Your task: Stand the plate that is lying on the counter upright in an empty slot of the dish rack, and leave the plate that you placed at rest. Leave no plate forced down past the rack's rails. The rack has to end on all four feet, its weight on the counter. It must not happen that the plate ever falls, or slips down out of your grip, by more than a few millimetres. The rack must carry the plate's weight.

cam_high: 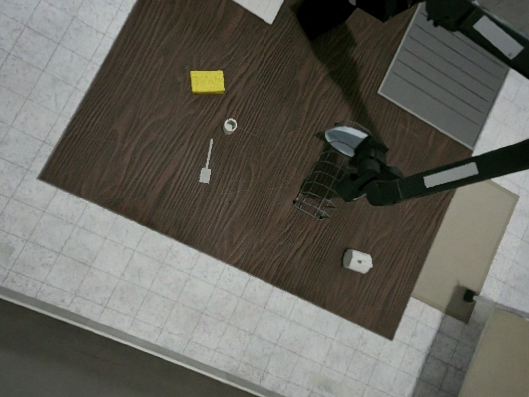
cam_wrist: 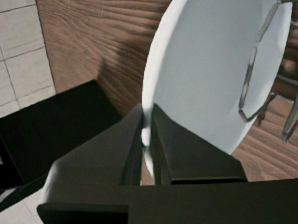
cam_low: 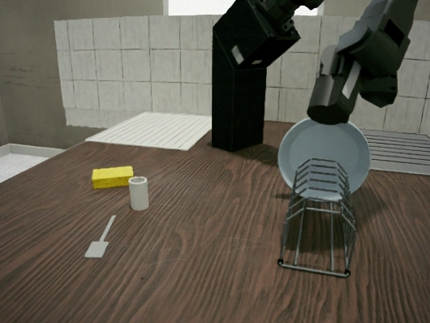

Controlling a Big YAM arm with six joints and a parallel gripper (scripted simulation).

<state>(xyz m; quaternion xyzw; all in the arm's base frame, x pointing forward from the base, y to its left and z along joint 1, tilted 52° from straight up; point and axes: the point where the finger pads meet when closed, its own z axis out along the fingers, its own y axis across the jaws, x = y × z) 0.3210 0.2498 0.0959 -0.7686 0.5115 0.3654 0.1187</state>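
Right now my hand is 10 mm past the plate and 90 mm above it. Also, from my hand: white mat: 320 mm behind, 720 mm to the right, 190 mm below; grey draining board: 550 mm behind, 120 mm to the left, 190 mm below; white mug: 270 mm ahead, 290 mm to the left, 160 mm below.
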